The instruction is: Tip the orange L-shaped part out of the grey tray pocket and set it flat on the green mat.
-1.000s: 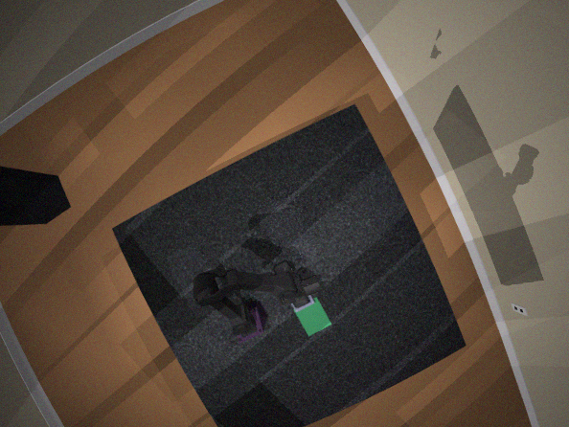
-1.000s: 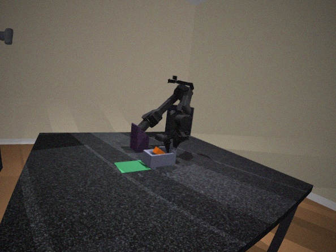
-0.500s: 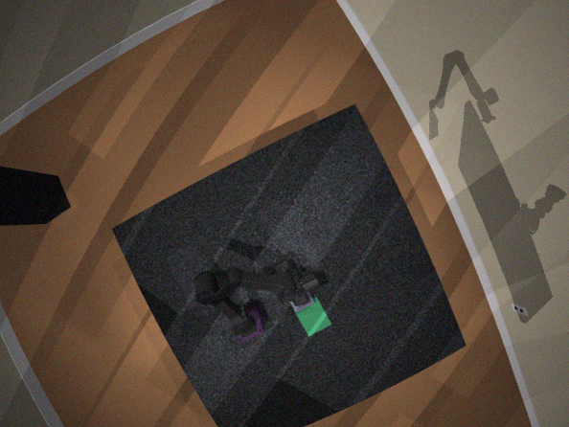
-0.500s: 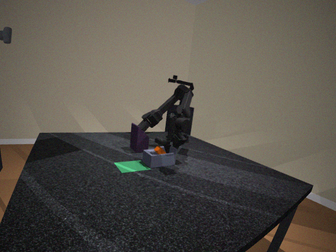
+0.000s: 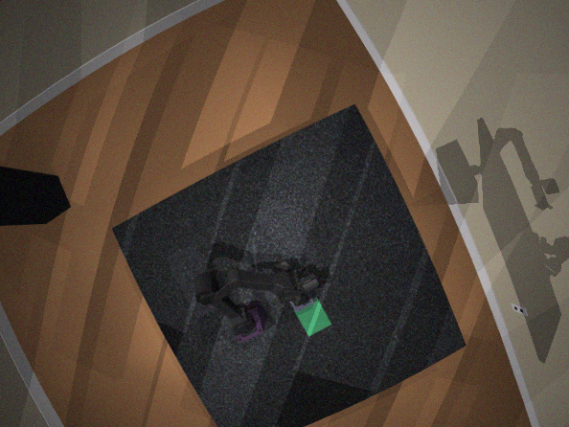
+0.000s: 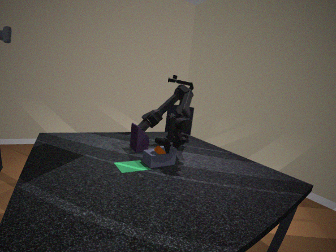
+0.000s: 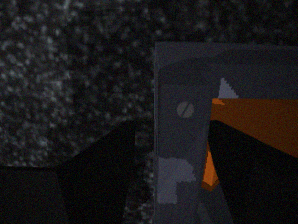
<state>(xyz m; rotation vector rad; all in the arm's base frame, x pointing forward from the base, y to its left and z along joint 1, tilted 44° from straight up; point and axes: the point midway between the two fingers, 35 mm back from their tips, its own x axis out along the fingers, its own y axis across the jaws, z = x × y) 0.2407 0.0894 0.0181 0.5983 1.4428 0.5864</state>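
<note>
My gripper tip is now 40 mm to the left of the orange L-shaped part and 10 mm past it. Round my gripper tip: green mat 220 mm to the right, 50 mm below, 10 mm behind.
</note>
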